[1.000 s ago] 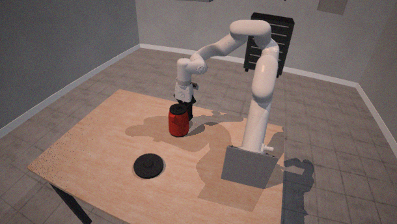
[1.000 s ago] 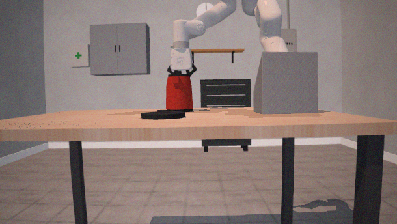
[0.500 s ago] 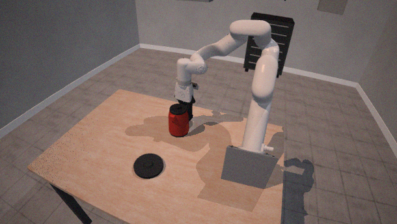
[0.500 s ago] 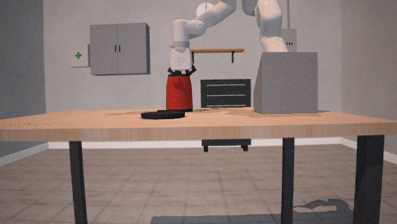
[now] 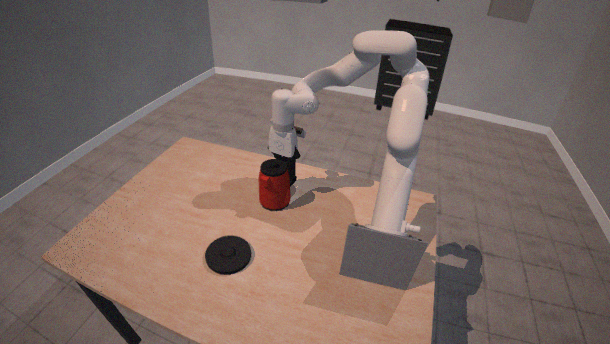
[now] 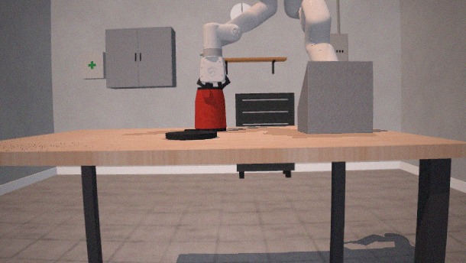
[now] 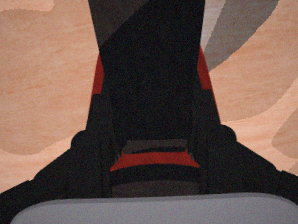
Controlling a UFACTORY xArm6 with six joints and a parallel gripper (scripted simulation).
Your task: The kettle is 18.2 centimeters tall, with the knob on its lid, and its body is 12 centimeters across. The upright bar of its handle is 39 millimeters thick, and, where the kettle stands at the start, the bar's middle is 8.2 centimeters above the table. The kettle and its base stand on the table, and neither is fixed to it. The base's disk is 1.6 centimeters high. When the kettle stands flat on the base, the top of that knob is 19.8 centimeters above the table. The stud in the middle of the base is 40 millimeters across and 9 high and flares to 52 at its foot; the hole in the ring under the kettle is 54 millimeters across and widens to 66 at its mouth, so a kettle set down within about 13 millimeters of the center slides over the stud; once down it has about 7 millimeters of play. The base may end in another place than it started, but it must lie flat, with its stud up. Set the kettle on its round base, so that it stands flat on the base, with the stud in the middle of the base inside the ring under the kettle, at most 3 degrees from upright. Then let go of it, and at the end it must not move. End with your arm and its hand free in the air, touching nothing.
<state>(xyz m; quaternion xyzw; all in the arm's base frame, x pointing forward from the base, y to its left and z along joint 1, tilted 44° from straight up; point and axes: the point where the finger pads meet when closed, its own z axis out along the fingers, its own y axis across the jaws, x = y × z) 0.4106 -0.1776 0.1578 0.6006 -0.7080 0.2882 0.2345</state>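
My gripper is now 10 mm short of the red kettle, 30 mm to the right of it and 50 mm above it. From my hand the other things lie so: black round base: 50 mm ahead, 370 mm to the left, 130 mm below.
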